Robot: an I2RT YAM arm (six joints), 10 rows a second.
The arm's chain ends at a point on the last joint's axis. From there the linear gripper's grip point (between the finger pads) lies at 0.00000 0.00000 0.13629 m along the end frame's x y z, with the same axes.
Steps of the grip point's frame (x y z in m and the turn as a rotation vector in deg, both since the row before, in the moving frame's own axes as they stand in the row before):
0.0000, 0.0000, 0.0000, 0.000, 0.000, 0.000
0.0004, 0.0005, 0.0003, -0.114, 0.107, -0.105
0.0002, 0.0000, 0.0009, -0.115, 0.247, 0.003
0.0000, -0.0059, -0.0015, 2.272, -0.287, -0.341
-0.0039, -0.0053, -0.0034, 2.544, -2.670, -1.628
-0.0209, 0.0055, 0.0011, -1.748, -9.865, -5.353
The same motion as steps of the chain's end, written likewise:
0.0000, 0.0000, 0.0000, 0.000, 0.000, 0.000
0.0001, 0.0002, 0.0003, -0.114, 0.107, -0.105
-0.0004, -0.0003, 0.0009, -0.115, 0.247, 0.003
0.0007, -0.0005, -0.0014, 2.272, -0.287, -0.341
0.0025, 0.0007, -0.0031, 2.544, -2.670, -1.628
0.0022, 0.0003, 0.0032, -1.748, -9.865, -5.353

